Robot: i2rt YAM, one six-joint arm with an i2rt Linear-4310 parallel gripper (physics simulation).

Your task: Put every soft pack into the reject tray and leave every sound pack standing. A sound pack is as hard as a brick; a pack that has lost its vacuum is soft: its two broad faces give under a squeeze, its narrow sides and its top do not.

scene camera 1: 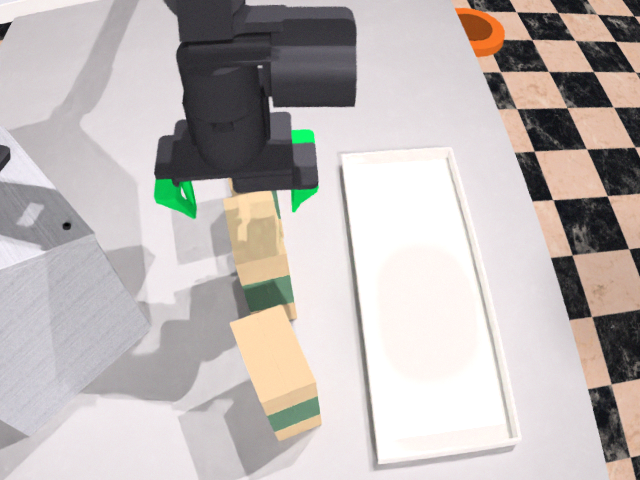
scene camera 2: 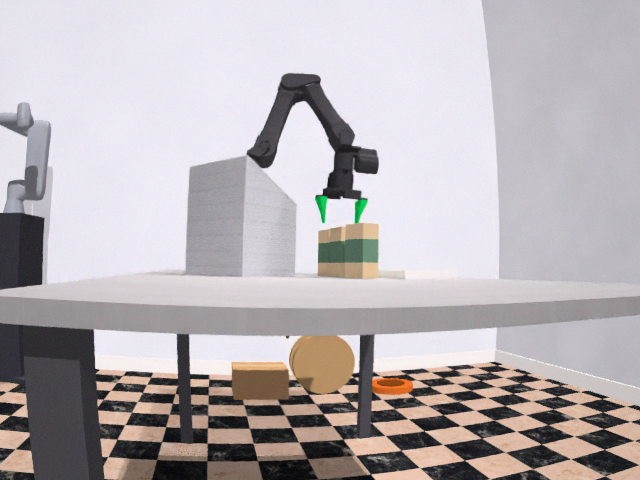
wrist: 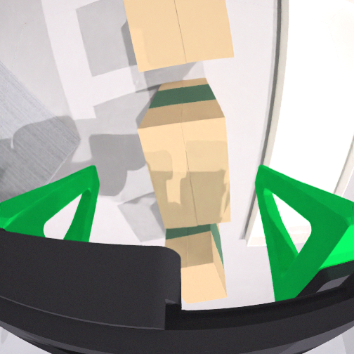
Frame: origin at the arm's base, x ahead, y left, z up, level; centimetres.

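Seen in the pictures: gripper, fingertip midpoint: (scene camera 1: 243, 209) (scene camera 2: 339, 224); arm's base at its link origin: (scene camera 2: 242, 185).
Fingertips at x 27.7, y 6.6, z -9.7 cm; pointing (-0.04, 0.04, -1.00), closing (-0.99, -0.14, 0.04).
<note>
Pixels of each thing's top centre, then the offset from my fingertips to it.
- middle pack at its top centre: (scene camera 1: 253, 225) (scene camera 2: 343, 227) dy -1.1, dx +1.0, dz -1.0 cm
- far pack at its top centre: (scene camera 2: 326, 249) dy +9.4, dx -2.8, dz -7.0 cm
- white reject tray at its top centre: (scene camera 1: 424, 280) (scene camera 2: 402, 270) dy +0.1, dx +18.8, dz -12.8 cm
Three tan packs with green bands stand upright in a row. The near pack (scene camera 1: 276, 356) (scene camera 2: 361, 250) (wrist: 180, 30) is turned slightly. The middle pack (scene camera 1: 258, 258) (scene camera 2: 337, 251) (wrist: 187, 170) lies between the fingers as seen in the wrist view. The far pack (scene camera 2: 323, 253) (wrist: 204, 285) is mostly hidden by the gripper in scene camera 1. My gripper (scene camera 1: 245, 213) (scene camera 2: 340, 222) (wrist: 176, 174) is wide open and empty, pointing down, its tips slightly above the pack tops. The white reject tray (scene camera 1: 398, 153) (scene camera 2: 429, 274) (wrist: 283, 50) holds no pack. Softness does not show.
A grey sloped block (scene camera 1: 67, 320) (scene camera 2: 217, 222) (wrist: 30, 135) stands left of the row. The tray lies right of the row, near the table's right edge. An orange ring (scene camera 1: 497, 42) (scene camera 2: 402, 388) lies on the checkered floor.
</note>
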